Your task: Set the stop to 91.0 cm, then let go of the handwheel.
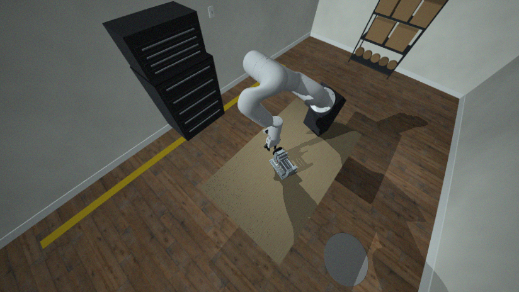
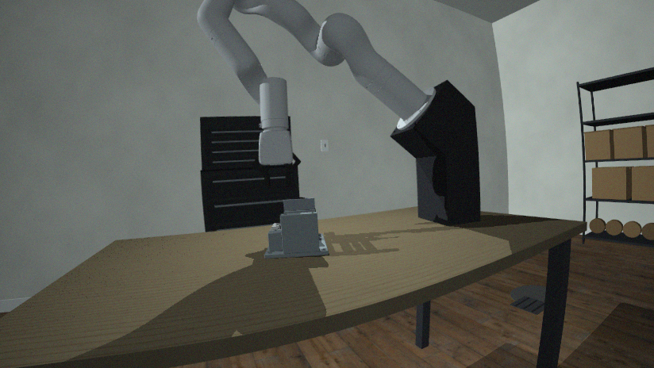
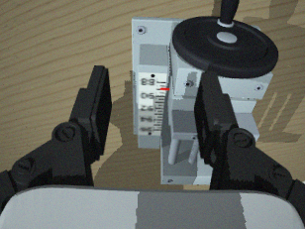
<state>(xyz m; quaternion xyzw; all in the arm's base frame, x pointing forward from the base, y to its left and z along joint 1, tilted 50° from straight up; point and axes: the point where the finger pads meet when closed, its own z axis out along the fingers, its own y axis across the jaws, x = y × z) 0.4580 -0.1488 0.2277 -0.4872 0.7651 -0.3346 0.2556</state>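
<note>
Now: the black crank knob 70 mm behind my hand, 20 mm to the left of it and 130 mm below it.
</note>
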